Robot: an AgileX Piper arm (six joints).
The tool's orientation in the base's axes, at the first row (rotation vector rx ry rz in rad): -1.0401, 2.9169, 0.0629
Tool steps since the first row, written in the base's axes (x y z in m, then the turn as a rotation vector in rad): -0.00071, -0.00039, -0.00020, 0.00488, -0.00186, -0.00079; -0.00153, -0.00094, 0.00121, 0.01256, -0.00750, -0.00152; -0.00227, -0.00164, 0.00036, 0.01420, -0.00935, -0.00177; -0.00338, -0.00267, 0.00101, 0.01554, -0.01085, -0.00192; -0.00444, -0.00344, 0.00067, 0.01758, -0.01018, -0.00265; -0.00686, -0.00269, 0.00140, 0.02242, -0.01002, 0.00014
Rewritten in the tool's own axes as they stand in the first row. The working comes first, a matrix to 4 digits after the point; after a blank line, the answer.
The tool's axes in the first row as the columns of a matrix, in the base's axes (used below as rounded here):
-0.7736, -0.6330, 0.0279
-0.6312, 0.7738, 0.0531
-0.0552, 0.0234, -0.9982

0.00081, 0.00014, 0.00016, -0.00256, -0.00455, 0.00083; 0.00171, 0.00027, -0.00130, -0.00490, -0.01379, 0.00147; 0.00277, 0.00018, -0.00051, -0.00499, -0.01627, 0.00167; 0.00424, 0.00010, -0.00124, -0.00507, -0.01828, 0.00177; 0.00557, 0.00016, -0.00098, -0.00703, -0.01907, 0.00260; 0.00693, 0.00229, -0.00173, -0.01103, -0.02194, -0.00005
